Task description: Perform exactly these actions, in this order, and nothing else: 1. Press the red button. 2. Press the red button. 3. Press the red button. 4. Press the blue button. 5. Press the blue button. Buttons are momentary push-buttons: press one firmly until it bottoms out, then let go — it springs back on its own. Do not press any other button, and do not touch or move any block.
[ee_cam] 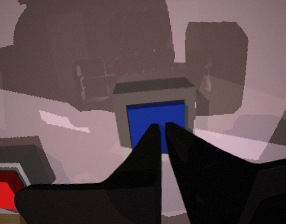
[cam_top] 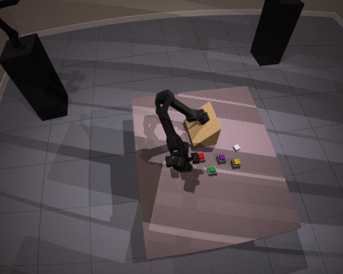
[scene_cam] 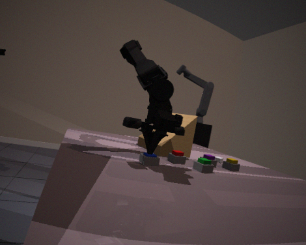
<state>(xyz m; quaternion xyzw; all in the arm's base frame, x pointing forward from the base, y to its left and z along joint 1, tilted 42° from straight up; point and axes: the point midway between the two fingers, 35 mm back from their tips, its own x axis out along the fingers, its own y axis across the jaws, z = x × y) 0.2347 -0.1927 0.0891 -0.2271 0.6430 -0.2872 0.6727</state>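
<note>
Right now my gripper tip is 7 cm short of the green button and 17 cm to the right of it. Round my gripper tip: blue button: 1 cm below; red button: 3 cm behind, 13 cm to the left; purple button: 26 cm to the left.
</note>
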